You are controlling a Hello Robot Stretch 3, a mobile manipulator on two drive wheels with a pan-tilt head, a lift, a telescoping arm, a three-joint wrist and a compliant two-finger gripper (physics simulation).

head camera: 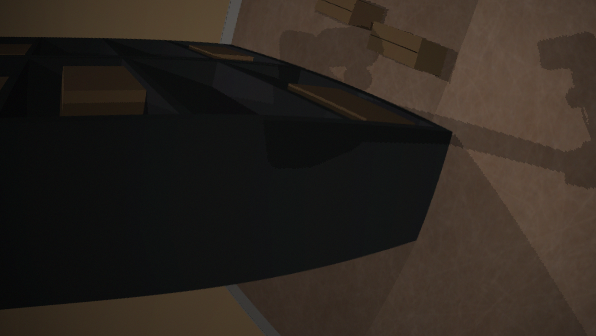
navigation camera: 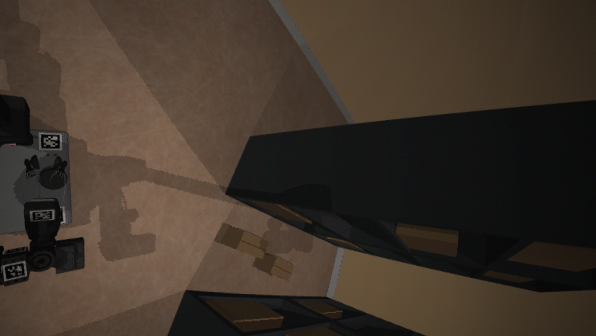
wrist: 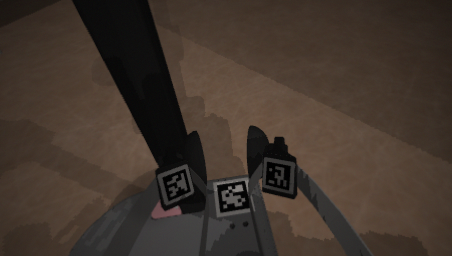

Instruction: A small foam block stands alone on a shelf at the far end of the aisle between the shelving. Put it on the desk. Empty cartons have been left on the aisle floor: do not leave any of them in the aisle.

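Places are measured from the robot's base along level axes (x ahead, y left, z up), in millimetres.
Where they show: gripper, fingertip midpoint: (navigation camera: 47, 156) (wrist: 225, 147); robot's base at its link origin: (navigation camera: 52, 177).
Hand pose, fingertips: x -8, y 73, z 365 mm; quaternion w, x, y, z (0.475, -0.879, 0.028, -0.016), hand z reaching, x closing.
Note:
Each offset is from my fingertips to the top centre of the thing.
Two brown cartons lie on the aisle floor. The nearer carton @(dx +906, dy -567, dz -185 mm) (head camera: 400, 45) (navigation camera: 251, 244) and the farther carton @(dx +1183, dy -844, dz -185 mm) (head camera: 342, 10) (navigation camera: 282, 268) are close to each other, in the head view at the top and in the navigation view at lower middle. My gripper (wrist: 225, 147) is open in the wrist view, with bare floor behind its fingertips, well away from the cartons. The foam block and the desk do not show in these views.
A dark shelving unit (head camera: 200, 200) (navigation camera: 425, 165) stands close ahead, its near end corner jutting over the floor. A second unit (navigation camera: 184, 315) stands across the aisle. Both hold brown boxes. A tan wall (head camera: 125, 17) (navigation camera: 450, 55) is behind. The robot's mast (wrist: 130, 65) rises beside the gripper.

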